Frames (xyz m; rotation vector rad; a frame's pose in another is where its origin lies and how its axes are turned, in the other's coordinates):
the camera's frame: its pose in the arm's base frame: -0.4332 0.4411 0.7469 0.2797 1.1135 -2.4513
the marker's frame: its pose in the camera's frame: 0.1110 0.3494 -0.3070 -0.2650 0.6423 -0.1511
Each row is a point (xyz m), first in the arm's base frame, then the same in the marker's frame.
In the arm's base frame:
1: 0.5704 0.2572 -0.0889
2: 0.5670 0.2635 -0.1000
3: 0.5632 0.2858 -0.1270
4: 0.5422 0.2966 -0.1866
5: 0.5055 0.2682 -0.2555
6: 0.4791 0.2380 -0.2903
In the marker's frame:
1: -0.6254 0.7391 -0.3268
2: -0.6150 0.7449 -0.3325
3: -0.5912 0.7583 -0.3547
4: -0.5407 0.7967 -0.3642
5: -0.4856 0.8509 -0.3337
6: -0.4565 0.8808 -0.3008

